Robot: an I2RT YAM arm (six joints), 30 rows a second.
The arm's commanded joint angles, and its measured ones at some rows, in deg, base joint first. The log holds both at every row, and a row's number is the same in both.
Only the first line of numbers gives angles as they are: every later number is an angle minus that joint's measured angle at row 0.
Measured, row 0:
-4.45 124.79 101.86 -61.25 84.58 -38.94
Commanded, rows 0 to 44:
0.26 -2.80 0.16 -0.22 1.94 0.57
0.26 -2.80 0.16 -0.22 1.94 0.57
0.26 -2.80 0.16 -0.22 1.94 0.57
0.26 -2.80 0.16 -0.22 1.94 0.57
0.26 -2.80 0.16 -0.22 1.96 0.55
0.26 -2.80 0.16 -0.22 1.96 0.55
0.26 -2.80 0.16 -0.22 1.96 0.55
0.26 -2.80 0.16 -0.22 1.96 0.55
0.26 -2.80 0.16 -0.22 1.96 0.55
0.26 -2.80 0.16 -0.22 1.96 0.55
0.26 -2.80 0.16 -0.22 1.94 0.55
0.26 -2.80 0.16 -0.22 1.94 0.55
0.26 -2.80 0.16 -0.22 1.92 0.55
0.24 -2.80 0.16 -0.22 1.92 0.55
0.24 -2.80 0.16 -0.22 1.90 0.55
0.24 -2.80 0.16 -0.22 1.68 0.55
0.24 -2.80 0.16 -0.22 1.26 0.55
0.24 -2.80 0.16 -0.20 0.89 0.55
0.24 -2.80 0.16 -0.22 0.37 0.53
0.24 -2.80 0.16 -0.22 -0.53 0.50
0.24 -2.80 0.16 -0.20 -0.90 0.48
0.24 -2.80 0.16 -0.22 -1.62 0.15
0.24 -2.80 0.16 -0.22 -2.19 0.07
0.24 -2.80 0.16 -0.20 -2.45 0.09
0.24 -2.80 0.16 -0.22 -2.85 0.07
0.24 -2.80 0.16 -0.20 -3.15 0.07
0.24 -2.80 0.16 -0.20 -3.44 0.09
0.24 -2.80 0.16 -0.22 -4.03 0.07
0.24 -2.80 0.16 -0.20 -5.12 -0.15
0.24 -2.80 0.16 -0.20 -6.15 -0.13
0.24 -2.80 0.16 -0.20 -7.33 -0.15
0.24 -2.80 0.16 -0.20 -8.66 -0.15
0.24 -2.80 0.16 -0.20 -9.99 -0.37
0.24 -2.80 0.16 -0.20 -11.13 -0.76
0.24 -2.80 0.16 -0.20 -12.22 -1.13
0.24 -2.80 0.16 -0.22 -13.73 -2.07
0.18 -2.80 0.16 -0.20 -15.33 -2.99
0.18 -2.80 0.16 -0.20 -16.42 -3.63
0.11 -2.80 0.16 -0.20 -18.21 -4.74
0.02 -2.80 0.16 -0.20 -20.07 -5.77
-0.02 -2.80 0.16 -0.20 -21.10 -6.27
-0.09 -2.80 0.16 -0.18 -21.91 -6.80
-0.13 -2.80 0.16 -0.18 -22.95 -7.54
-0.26 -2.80 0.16 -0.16 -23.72 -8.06
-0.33 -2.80 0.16 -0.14 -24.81 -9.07
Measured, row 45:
-0.11 0.00 0.00 0.02 -20.88 -5.40
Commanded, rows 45 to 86:
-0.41 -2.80 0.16 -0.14 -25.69 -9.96
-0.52 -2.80 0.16 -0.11 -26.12 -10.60
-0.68 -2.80 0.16 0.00 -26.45 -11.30
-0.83 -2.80 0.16 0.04 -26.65 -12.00
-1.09 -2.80 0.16 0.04 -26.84 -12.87
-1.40 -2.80 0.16 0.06 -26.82 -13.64
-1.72 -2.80 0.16 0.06 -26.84 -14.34
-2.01 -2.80 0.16 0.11 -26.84 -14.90
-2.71 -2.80 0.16 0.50 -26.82 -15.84
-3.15 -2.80 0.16 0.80 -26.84 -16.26
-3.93 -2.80 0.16 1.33 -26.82 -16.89
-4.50 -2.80 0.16 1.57 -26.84 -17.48
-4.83 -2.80 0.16 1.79 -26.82 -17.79
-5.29 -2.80 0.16 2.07 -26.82 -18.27
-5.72 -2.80 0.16 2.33 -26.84 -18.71
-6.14 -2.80 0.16 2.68 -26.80 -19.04
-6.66 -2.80 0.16 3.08 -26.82 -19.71
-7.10 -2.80 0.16 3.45 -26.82 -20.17
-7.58 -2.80 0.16 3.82 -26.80 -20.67
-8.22 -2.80 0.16 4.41 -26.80 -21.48
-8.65 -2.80 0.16 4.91 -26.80 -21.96
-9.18 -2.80 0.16 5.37 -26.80 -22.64
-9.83 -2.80 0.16 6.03 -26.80 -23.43
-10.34 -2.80 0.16 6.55 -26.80 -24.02
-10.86 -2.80 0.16 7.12 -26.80 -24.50
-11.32 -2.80 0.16 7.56 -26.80 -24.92
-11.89 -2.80 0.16 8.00 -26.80 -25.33
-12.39 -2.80 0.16 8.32 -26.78 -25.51
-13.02 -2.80 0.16 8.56 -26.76 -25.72
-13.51 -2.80 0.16 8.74 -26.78 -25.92
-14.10 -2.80 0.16 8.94 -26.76 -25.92
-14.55 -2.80 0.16 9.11 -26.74 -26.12
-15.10 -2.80 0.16 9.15 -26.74 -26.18
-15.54 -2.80 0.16 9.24 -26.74 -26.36
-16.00 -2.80 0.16 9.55 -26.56 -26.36
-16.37 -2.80 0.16 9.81 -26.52 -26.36
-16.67 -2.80 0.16 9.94 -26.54 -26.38
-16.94 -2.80 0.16 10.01 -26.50 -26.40
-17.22 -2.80 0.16 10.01 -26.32 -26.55
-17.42 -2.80 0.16 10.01 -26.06 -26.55
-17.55 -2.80 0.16 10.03 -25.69 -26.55
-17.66 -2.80 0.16 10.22 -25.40 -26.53
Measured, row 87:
-17.53 0.00 0.00 10.09 -27.89 -25.77
